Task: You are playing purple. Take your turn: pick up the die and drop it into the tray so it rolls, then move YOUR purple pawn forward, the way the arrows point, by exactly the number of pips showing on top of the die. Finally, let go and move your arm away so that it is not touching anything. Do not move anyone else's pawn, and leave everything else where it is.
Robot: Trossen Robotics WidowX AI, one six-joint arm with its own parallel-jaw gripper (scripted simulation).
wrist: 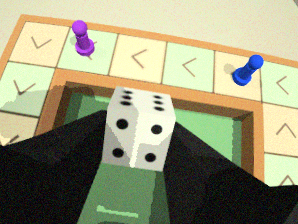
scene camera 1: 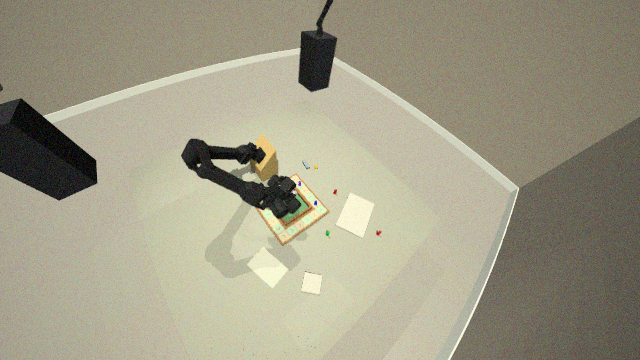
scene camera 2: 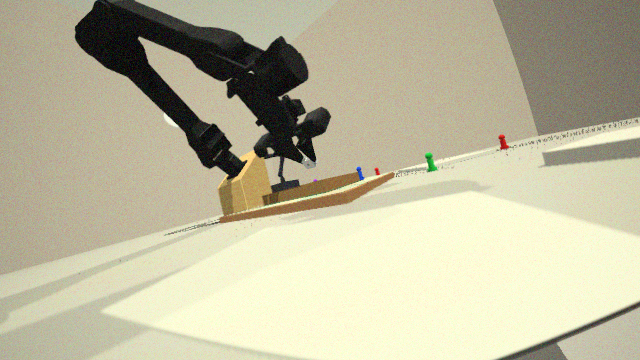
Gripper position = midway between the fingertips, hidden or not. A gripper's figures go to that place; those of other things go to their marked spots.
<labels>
My gripper [wrist: 137, 125] is 10 cm from the lens. A white die [wrist: 139, 124]: 8 cm from the lens.
</labels>
